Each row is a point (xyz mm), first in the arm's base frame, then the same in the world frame.
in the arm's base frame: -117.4 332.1 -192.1
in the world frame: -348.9 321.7 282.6
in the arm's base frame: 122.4 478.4 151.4
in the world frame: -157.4 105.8 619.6
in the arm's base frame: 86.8 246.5 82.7
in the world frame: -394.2 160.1 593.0
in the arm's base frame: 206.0 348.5 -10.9
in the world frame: -324.9 20.4 497.8
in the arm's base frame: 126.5 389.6 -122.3
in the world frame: -300.6 82.0 371.2
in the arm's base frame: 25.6 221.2 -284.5
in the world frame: -488.9 183.2 232.8
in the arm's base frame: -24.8 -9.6 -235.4
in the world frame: -699.1 264.8 318.6
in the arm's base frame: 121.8 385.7 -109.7
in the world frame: -301.3 88.4 383.6
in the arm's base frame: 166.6 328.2 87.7
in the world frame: -320.8 72.4 592.5
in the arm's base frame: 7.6 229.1 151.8
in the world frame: -389.8 247.8 653.2
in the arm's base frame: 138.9 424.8 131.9
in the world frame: -215.1 93.5 613.2
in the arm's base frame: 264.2 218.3 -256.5
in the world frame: -507.6 -49.0 291.7
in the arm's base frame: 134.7 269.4 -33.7
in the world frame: -400.2 97.4 481.6
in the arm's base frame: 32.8 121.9 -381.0
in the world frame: -606.1 176.9 159.1
